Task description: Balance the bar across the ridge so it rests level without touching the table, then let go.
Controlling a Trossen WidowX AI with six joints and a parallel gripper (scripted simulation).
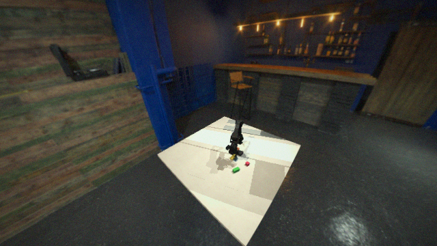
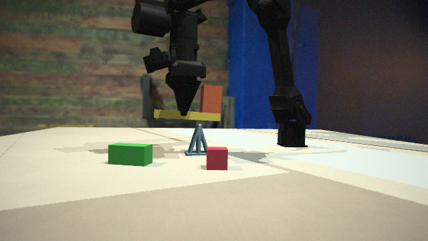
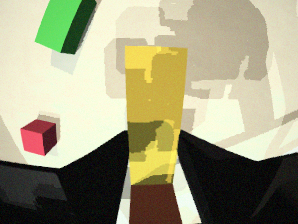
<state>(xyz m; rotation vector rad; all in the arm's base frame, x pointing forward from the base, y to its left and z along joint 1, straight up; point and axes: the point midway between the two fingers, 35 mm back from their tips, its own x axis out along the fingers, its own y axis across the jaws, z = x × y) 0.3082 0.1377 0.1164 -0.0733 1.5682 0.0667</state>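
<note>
Now: the green block 10 cm to the left of my gripper tip, 9 cm ahead of it and 7 cm below it. From my gripper tip the other things lie so: dark red cube 14 cm to the left, 7 cm below, 5 cm behind.
</note>
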